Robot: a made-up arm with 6 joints.
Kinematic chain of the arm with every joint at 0, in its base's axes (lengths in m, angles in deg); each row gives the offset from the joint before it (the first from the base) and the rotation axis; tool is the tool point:
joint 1: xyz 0 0 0.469 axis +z
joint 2: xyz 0.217 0 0 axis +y
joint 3: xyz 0 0 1.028 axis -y
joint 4: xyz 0 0 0.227 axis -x
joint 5: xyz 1.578 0 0 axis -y
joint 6: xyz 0.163 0 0 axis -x
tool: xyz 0 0 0
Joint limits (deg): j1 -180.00..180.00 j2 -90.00..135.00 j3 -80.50..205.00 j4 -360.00..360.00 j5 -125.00..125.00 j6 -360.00..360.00
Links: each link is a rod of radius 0.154 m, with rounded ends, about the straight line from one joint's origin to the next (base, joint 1, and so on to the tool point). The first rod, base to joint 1, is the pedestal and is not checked.
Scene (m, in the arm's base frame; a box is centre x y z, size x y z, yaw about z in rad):
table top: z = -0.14
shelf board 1: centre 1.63 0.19 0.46 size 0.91 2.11 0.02 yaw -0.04
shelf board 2: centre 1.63 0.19 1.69 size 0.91 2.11 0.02 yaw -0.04
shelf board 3: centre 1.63 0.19 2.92 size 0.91 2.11 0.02 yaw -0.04
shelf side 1: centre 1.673 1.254 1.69 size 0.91 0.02 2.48 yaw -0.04
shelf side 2: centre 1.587 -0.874 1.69 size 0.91 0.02 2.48 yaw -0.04
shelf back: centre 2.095 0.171 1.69 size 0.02 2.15 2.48 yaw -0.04
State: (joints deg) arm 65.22 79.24 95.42 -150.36 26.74 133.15
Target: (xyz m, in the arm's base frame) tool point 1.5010 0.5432 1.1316
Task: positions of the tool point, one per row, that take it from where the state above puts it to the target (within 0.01 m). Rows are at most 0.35 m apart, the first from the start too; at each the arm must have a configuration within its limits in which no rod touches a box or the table.
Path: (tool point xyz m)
1: 1.0775 2.5521 1.4913
2: 0.9162 2.4840 1.6601
3: 0.7483 2.3610 1.7921
4: 0.5825 2.1914 1.8781
5: 0.4274 1.9868 1.9106
6: 0.6150 1.7501 1.8570
7: 0.7507 1.4965 1.7706
8: 0.8368 1.2403 1.6527
9: 0.8786 0.9943 1.5050
10: 0.8850 0.7682 1.3298
11: 0.8665 0.5686 1.1316
12: 1.0544 0.5808 1.1725
13: 1.2691 0.5755 1.1741
14: 1.5010 0.5432 1.1316

